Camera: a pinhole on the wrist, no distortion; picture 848 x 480 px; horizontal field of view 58.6 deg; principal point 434.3 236.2 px. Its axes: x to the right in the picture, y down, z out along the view. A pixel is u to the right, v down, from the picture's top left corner.
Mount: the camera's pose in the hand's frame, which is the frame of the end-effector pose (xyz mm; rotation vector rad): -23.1 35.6 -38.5 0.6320 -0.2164 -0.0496
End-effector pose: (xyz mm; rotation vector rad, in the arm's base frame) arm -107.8 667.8 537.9 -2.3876 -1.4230 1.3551
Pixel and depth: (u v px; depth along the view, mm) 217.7 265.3 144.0
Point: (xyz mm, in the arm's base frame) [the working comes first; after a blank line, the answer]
In the camera's frame: -41.3 5.5 144.0

-201.9 595.4 573.7
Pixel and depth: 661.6 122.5 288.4
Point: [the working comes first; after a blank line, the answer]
In the camera's frame: 86.8 -43.4 288.4

-354.0 704.5 505.9
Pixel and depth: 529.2 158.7 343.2
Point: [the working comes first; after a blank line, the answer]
In the camera's frame: 43.1 -35.2 343.2

-406.3 661.7 526.1
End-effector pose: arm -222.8 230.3 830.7 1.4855 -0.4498 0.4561
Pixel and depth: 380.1 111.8 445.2
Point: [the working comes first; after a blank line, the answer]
In the camera's frame: -31.9 -73.3 445.2

-196.1 -42.9 526.0
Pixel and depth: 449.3 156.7 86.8
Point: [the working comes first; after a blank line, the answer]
In the camera's frame: 1.7 -9.1 86.8

-244.1 204.4 791.0
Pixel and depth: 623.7 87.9 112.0
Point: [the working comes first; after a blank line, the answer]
In the camera's frame: 28.1 -22.0 112.0

-211.7 186.7 779.6
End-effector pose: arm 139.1 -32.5 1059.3 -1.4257 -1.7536 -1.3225
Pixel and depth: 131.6 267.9 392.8
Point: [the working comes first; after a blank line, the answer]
In the camera's frame: -157.4 16.5 392.8

115.1 86.3 681.6
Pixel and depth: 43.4 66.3 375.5
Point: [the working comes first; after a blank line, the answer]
In the camera's frame: -194.3 -84.4 375.5

47.6 3.0 663.0
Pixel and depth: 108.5 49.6 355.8
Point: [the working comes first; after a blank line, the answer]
In the camera's frame: -153.4 -87.9 355.8

35.8 12.9 705.8
